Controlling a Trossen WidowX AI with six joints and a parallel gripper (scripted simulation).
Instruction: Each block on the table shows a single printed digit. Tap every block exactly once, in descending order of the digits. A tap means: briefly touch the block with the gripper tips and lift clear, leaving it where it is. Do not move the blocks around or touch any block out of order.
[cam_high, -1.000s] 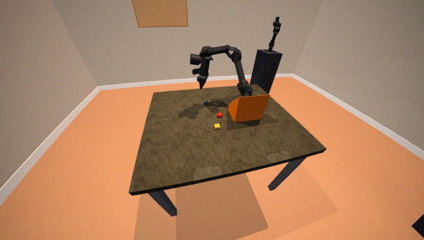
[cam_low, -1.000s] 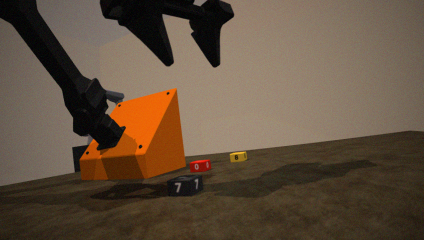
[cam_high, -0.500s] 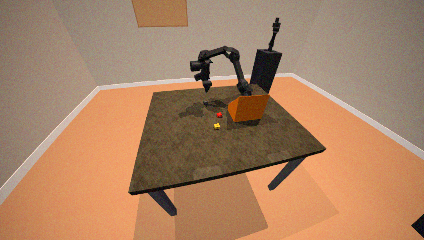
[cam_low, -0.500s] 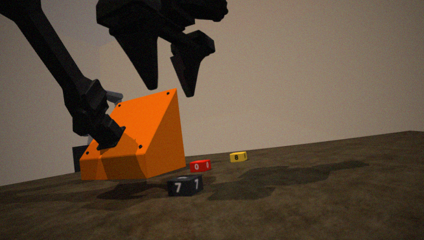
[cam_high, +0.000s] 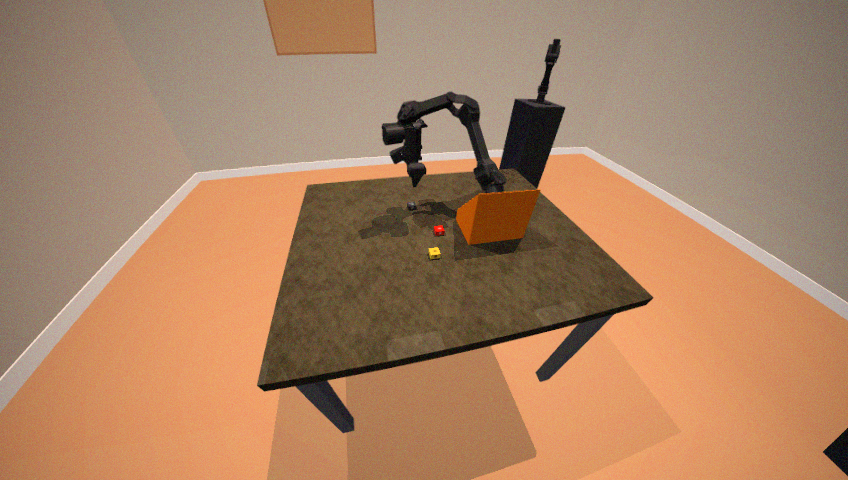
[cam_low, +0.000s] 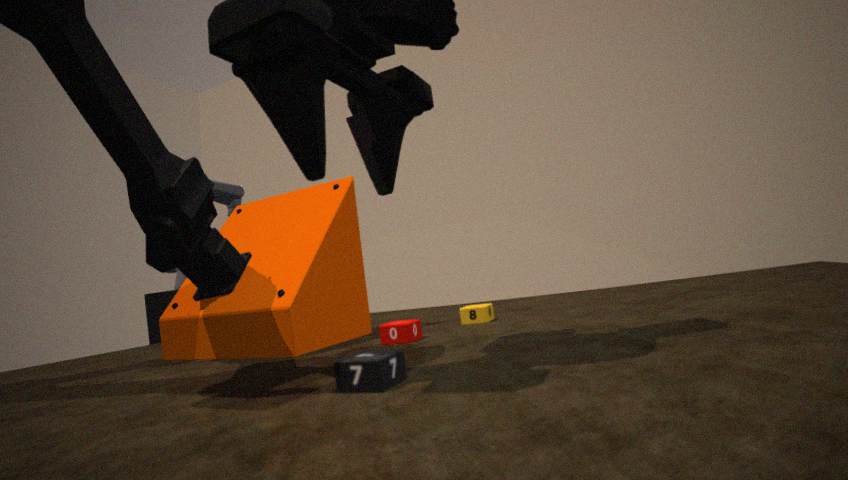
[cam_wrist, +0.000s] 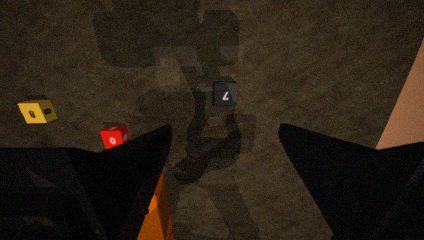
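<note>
My gripper tip is 280 mm to the right of the yellow block marked 8, 120 mm above it and 10 mm past it. From my gripper tip the other things lie so: dark block marked 7 (120 mm below, 10 mm to the right); red block marked 0 (170 mm to the left, 120 mm below, 60 mm behind).
</note>
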